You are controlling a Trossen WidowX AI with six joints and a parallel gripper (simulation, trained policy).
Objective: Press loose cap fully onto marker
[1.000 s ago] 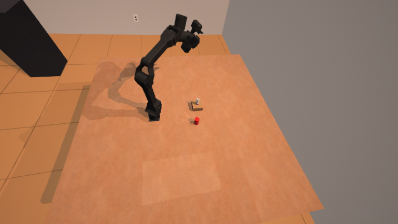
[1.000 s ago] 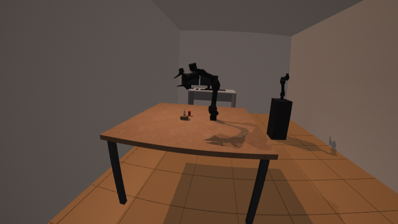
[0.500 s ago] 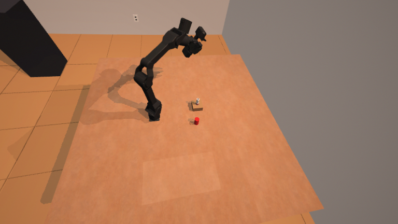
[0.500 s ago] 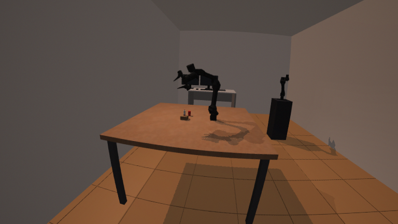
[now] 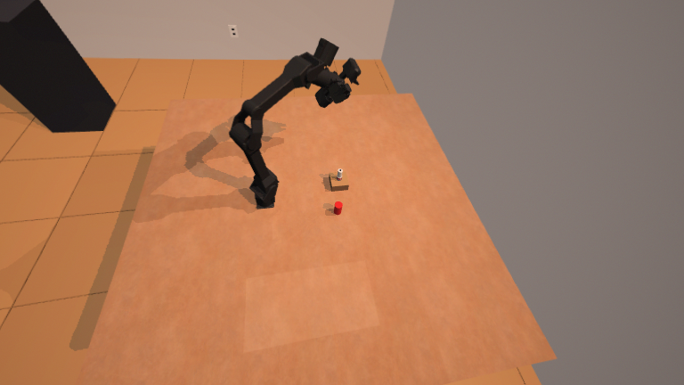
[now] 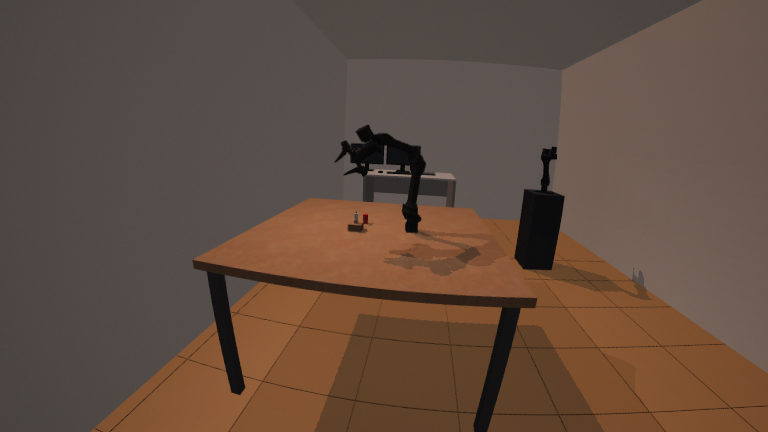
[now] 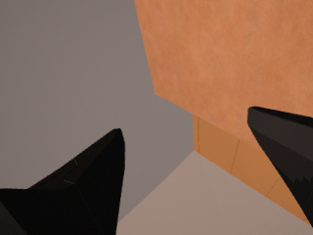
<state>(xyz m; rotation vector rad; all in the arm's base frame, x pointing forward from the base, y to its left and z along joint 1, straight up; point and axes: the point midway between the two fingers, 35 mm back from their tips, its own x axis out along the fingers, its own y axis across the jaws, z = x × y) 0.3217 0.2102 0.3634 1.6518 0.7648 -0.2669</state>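
Right now the red cap is 32 cm below my gripper tip, 30 cm to the right of it and 7 cm behind it. The rest, counted from my gripper tip: tan holder block (33 cm below, 17 cm to the right, 5 cm behind).
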